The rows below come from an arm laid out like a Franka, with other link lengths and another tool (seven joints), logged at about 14 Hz.
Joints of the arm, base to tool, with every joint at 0 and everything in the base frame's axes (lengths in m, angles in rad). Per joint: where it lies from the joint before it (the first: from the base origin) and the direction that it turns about. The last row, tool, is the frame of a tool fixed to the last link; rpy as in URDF.
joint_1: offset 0 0 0.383 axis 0 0 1
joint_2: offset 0 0 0 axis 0 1 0
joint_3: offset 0 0 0.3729 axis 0 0 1
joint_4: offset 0.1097 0 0 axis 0 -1 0
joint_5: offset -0.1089 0 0.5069 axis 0 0 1
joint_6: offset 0 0 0 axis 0 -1 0
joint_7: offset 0.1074 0 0 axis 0 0 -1
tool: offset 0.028 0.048 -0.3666 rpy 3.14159 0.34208 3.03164
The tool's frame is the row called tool.
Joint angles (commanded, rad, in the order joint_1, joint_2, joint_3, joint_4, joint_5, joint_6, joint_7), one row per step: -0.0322 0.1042 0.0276 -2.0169 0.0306 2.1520 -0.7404; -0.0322 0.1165 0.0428 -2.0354 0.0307 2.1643 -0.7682; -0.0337 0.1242 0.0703 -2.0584 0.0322 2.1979 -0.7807; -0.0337 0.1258 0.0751 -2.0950 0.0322 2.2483 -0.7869; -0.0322 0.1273 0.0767 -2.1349 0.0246 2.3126 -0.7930; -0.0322 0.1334 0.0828 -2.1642 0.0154 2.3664 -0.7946; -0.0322 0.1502 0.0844 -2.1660 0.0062 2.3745 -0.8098
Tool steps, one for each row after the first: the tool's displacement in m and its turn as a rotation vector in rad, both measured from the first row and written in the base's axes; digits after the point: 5 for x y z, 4 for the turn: -0.01029 0.01118 -0.01861 0.0013 0.0176 0.0425; -0.01507 0.03074 -0.03386 0.0052 0.0142 0.0791; -0.01881 0.03381 -0.05094 0.0047 0.0018 0.0886; -0.02023 0.03395 -0.06837 -0.0023 -0.0213 0.1009; -0.02105 0.03656 -0.08367 -0.0088 -0.0399 0.1135; -0.02489 0.03596 -0.09626 -0.0145 -0.0299 0.1365
